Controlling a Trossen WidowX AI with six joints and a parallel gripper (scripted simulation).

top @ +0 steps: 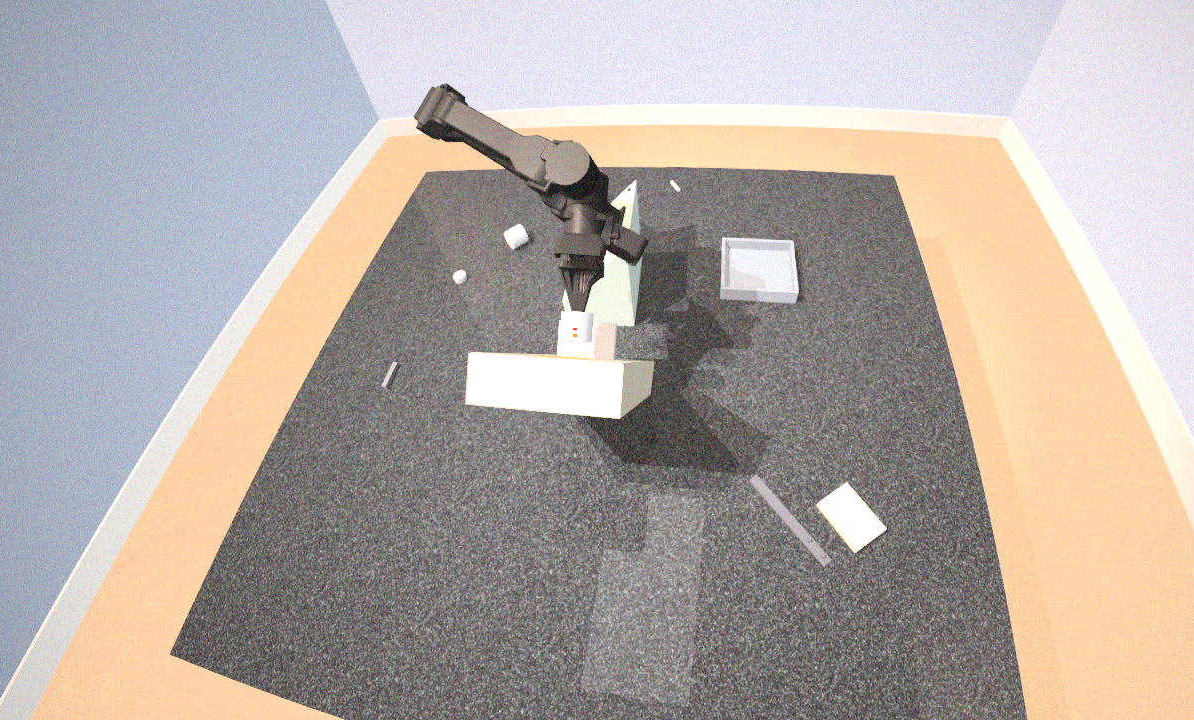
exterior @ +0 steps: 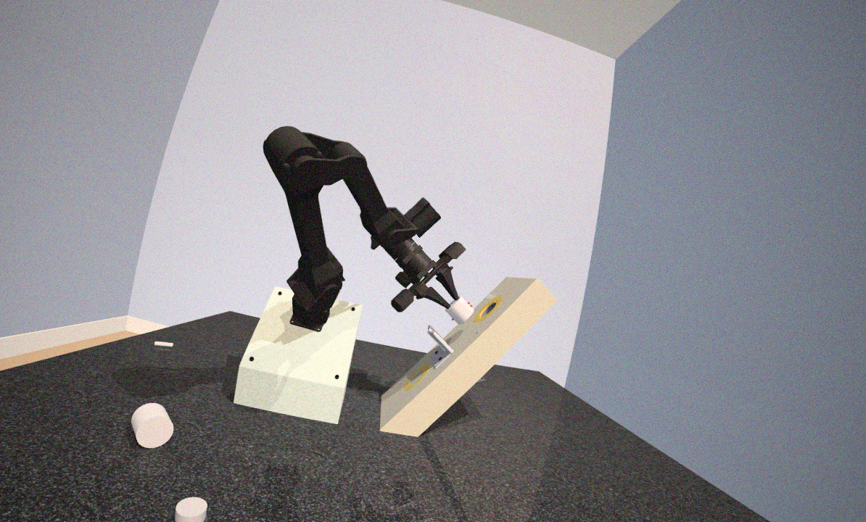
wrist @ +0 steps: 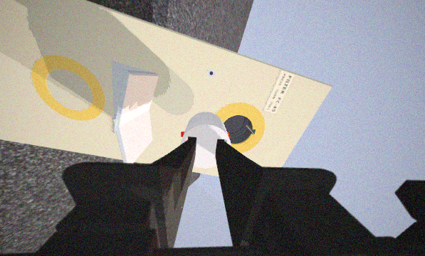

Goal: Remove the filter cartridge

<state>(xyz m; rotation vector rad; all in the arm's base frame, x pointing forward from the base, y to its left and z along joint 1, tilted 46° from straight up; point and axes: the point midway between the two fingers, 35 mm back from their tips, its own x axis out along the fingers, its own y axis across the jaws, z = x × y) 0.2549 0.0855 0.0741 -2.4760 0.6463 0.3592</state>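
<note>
Now: gripper tip 90 mm above the bracket and 20 mm past it. Round my gripper tip: service panel: 80 mm below, 40 mm ahead.
</note>
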